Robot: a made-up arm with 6 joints.
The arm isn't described. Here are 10 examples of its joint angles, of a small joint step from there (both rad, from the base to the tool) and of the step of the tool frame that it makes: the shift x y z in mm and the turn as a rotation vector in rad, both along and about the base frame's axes.
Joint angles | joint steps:
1: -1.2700 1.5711 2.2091 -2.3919 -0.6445 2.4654 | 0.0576 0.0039 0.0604 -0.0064 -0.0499 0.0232
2: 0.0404 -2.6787 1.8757 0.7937 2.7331 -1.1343 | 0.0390 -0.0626 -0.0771 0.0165 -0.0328 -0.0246
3: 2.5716 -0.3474 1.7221 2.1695 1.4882 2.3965 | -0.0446 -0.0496 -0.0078 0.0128 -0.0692 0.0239
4: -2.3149 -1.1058 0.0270 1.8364 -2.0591 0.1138 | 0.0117 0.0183 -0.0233 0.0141 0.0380 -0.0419
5: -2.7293 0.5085 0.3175 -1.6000 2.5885 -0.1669 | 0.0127 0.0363 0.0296 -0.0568 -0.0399 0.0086
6: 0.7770 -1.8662 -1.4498 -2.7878 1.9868 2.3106 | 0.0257 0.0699 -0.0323 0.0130 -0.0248 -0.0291
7: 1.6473 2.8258 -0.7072 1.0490 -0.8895 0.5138 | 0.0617 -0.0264 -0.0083 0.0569 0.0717 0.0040
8: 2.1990 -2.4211 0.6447 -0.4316 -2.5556 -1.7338 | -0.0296 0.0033 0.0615 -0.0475 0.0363 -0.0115
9: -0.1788 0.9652 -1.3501 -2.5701 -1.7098 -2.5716 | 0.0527 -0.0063 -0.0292 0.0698 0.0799 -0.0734
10: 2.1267 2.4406 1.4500 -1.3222 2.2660 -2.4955 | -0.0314 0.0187 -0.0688 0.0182 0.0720 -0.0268
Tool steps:
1: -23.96 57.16 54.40 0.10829 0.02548 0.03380
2: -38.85 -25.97 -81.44 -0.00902 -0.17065 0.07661
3: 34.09 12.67 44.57 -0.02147 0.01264 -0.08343
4: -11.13 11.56 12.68 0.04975 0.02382 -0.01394
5: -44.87 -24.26 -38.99 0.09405 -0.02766 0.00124
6: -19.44 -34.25 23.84 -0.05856 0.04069 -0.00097
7: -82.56 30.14 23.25 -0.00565 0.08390 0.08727
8: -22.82 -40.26 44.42 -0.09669 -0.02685 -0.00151
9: -53.66 31.95 7.77 -0.06475 -0.13456 0.11777
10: -26.06 11.54 -25.78 0.04782 -0.05557 -0.01568
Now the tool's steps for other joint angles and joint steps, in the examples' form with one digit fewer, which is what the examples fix.
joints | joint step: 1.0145 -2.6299 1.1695 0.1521 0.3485 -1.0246 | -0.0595 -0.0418 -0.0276 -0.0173 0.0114 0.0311
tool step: -60.5 54.8 -85.4 0.0410 -0.0406 -0.0496
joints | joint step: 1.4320 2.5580 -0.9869 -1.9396 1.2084 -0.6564 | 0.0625 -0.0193 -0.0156 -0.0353 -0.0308 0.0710
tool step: -83.0 28.8 46.7 0.0829 -0.0190 0.1157
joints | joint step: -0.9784 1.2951 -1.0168 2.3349 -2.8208 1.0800 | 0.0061 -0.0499 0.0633 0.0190 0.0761 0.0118
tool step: 4.2 -12.7 28.8 -0.0619 0.0151 0.0282
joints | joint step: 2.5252 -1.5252 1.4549 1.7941 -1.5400 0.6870 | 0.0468 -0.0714 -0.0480 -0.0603 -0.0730 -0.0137
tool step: 117.1 -33.9 -67.3 -0.0119 0.1188 -0.0040
